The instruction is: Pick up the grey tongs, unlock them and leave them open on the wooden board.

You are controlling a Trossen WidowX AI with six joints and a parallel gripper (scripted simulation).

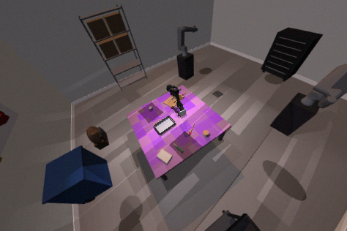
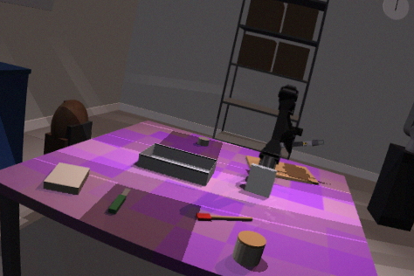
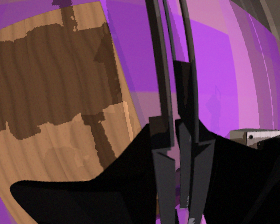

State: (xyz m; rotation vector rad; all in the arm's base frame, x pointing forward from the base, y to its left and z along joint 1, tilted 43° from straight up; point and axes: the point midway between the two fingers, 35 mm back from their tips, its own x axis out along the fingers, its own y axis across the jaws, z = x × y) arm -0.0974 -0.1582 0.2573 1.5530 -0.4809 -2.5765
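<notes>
Now: the wooden board 10 mm ahead of my gripper tip, 90 mm to the right of it and 120 mm below it. Round my gripper tip: beige block: 800 mm ahead, 650 mm to the left, 120 mm below; roasting tin: 490 mm ahead, 260 mm to the left, 100 mm below; red spatula: 270 mm ahead, 620 mm to the left, 120 mm below.
</notes>
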